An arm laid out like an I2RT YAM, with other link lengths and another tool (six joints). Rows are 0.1 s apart.
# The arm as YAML. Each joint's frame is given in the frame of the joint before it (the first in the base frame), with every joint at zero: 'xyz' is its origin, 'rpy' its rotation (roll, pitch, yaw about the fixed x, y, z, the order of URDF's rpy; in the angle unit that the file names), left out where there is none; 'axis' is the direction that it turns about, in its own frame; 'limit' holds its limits. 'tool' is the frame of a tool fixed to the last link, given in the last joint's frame.
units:
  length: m
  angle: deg
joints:
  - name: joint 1
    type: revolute
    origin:
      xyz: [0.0, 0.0, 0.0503]
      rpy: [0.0, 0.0, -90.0]
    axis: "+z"
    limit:
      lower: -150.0
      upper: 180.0
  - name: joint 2
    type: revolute
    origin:
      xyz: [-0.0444, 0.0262, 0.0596]
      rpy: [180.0, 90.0, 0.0]
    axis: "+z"
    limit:
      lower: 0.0
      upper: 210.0
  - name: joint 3
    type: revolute
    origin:
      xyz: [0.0, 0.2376, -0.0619]
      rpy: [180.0, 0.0, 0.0]
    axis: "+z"
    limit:
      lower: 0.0
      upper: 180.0
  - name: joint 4
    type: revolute
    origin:
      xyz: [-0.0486, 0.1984, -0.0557]
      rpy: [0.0, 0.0, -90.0]
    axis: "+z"
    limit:
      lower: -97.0
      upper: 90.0
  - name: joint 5
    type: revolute
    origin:
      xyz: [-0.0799, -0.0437, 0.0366]
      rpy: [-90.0, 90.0, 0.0]
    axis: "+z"
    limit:
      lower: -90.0
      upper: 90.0
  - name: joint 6
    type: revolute
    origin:
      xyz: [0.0, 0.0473, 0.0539]
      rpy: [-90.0, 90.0, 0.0]
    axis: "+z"
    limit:
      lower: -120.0
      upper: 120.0
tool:
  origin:
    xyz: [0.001, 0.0, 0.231]
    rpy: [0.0, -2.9, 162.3]
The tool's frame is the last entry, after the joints.
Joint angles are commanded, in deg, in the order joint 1, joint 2, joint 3, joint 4, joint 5, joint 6. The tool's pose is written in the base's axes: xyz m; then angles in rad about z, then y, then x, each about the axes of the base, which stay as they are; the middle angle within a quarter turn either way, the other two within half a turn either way. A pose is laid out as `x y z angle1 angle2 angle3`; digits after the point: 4 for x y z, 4 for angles.
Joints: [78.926, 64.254, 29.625, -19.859, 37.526, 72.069]
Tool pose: 0.2193 0.2425 0.0012 2.7162 0.8027 -2.6341
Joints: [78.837, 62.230, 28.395, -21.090, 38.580, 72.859]
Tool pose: 0.2217 0.2313 0.0014 2.7369 0.8204 -2.6500
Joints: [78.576, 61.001, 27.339, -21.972, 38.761, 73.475]
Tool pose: 0.2219 0.2226 -0.0020 2.7564 0.8237 -2.6693
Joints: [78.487, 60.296, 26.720, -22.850, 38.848, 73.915]
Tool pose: 0.2213 0.2163 -0.0051 2.7686 0.8235 -2.6867
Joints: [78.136, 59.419, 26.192, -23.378, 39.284, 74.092]
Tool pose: 0.2234 0.2104 -0.0051 2.7820 0.8331 -2.6988
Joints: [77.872, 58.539, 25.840, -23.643, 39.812, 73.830]
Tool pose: 0.2258 0.2067 -0.0031 2.7849 0.8448 -2.7013
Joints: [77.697, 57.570, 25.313, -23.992, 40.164, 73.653]
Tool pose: 0.2270 0.2027 -0.0026 2.7871 0.8524 -2.7046
